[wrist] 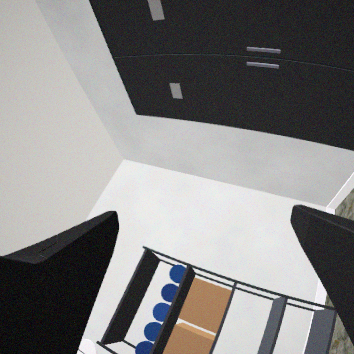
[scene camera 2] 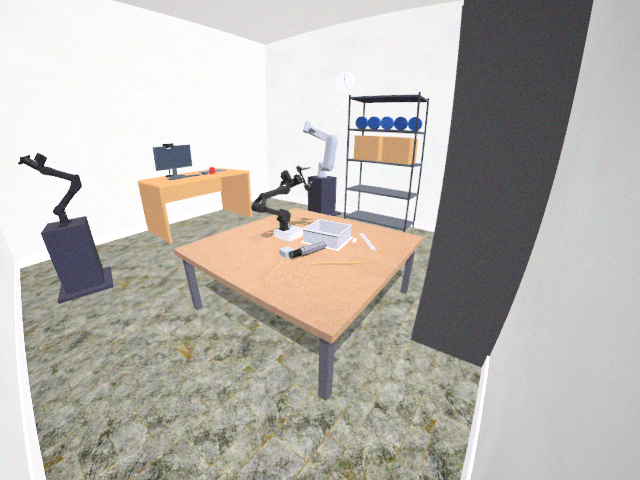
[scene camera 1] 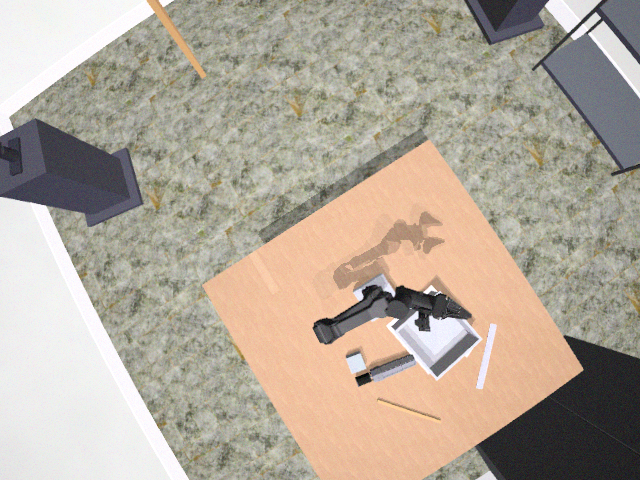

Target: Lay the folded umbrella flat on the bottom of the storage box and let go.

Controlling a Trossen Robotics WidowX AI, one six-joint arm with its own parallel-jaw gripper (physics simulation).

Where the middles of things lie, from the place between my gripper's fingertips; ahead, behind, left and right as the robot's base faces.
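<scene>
Storage box (scene camera 1: 450, 339): a fair way ahead of my hand, a touch to the right of it, and far below it.
</scene>
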